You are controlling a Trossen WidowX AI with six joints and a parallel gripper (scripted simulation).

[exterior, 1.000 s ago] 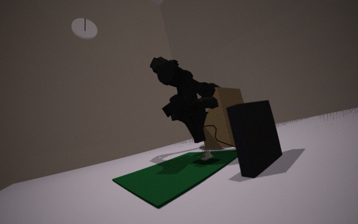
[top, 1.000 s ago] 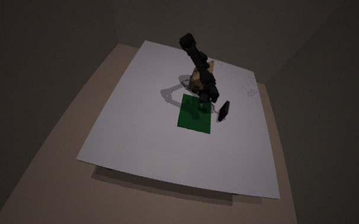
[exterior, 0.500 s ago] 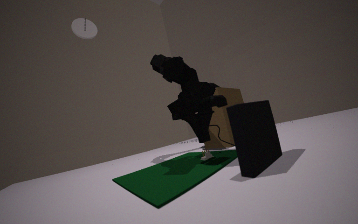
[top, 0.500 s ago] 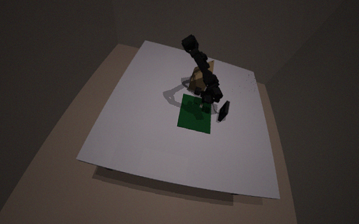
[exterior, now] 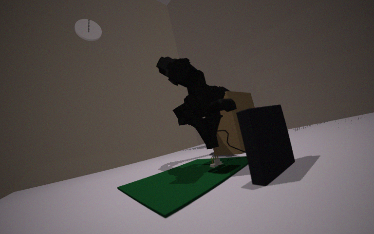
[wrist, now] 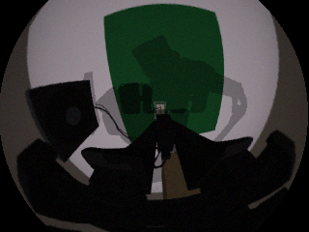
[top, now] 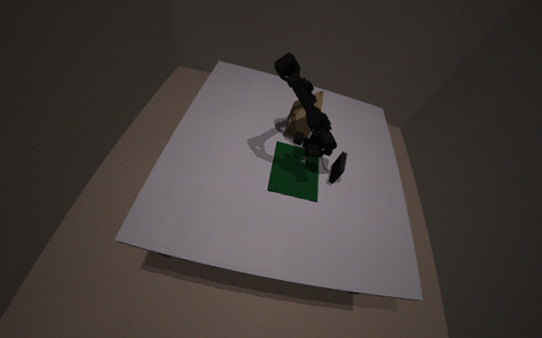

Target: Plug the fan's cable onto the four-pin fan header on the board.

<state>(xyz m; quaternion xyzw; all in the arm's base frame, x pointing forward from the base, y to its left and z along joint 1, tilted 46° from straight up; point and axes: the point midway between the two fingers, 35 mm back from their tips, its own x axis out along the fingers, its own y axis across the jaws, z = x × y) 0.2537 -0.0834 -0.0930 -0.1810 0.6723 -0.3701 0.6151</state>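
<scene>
The green board lies 60 mm ahead of my gripper tip, 40 mm to the right of it and 80 mm below it. Also, from my gripper tip: fan 40 mm ahead, 150 mm to the left, 10 mm below; then plug 10 mm behind, 10 mm above.
</scene>
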